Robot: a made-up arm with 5 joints.
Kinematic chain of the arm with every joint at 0, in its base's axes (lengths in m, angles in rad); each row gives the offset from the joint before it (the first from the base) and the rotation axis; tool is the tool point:
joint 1: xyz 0 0 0.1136 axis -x
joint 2: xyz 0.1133 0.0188 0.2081 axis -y
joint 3: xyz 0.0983 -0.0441 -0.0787 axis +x
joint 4: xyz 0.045 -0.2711 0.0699 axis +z
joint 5: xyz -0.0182 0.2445 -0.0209 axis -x
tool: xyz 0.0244 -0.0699 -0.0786
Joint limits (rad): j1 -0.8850..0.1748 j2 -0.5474..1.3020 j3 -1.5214..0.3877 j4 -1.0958..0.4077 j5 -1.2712..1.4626
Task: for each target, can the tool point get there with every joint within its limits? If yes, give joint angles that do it. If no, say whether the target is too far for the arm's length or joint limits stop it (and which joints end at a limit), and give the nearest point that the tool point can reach.
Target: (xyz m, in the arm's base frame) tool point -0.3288 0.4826 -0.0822
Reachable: no: joint limits stop it (at a limit: joint 1, joint 2, joint 3, joint 4, joint 5) | nearest point 0.0797 0.0121 0.2075 | short by 0.687 m
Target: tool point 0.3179 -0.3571 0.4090
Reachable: yes | joints -0.6495 0.7615 -1.3546 -0.8512 -0.5307
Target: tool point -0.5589 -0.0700 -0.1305
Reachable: no: joint limits stop it (at a limit: joint 1, joint 2, joint 3, joint 4) | nearest point 0.0878 -0.0792 0.0856 | short by 0.682 m
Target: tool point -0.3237 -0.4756 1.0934
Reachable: no: too far | nearest point 0.0433 -0.2305 0.5884 | short by 0.671 m
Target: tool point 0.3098 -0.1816 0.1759
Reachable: yes | joints -0.1051 -0.4062 -0.1883 -0.5971 0.4746
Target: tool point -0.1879 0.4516 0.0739
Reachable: no: joint limits stop it (at a limit: joint 1, joint 2, joint 3, joint 4, joint 5) | nearest point 0.0797 0.0121 0.2075 | short by 0.532 m
